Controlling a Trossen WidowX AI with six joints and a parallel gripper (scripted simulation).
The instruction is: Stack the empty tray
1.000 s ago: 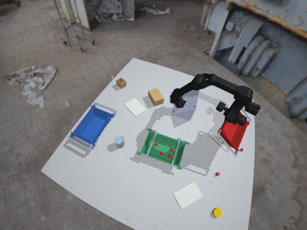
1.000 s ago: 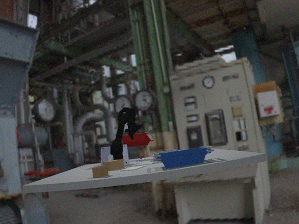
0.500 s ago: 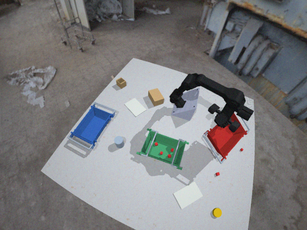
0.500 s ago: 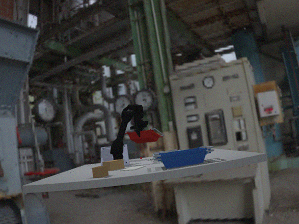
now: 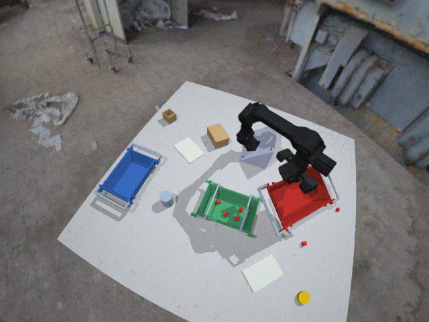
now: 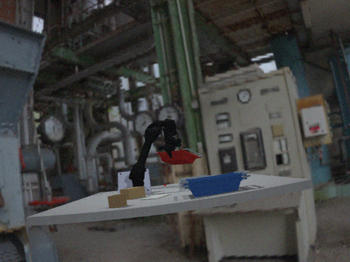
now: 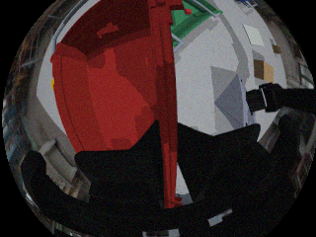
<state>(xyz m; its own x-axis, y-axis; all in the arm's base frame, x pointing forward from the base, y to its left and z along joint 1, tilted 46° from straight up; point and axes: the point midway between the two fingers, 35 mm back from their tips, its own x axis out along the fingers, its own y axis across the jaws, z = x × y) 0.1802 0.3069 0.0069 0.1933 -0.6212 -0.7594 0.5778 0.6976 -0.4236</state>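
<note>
My gripper tip is 60 mm to the right of the red tray, 40 mm short of it and 10 mm below it. The rest, counted from my gripper tip: grey cylinder: 440 mm to the right, 250 mm ahead, 180 mm below; then yellow disc: 340 mm ahead, 270 mm to the left, 200 mm below.
</note>
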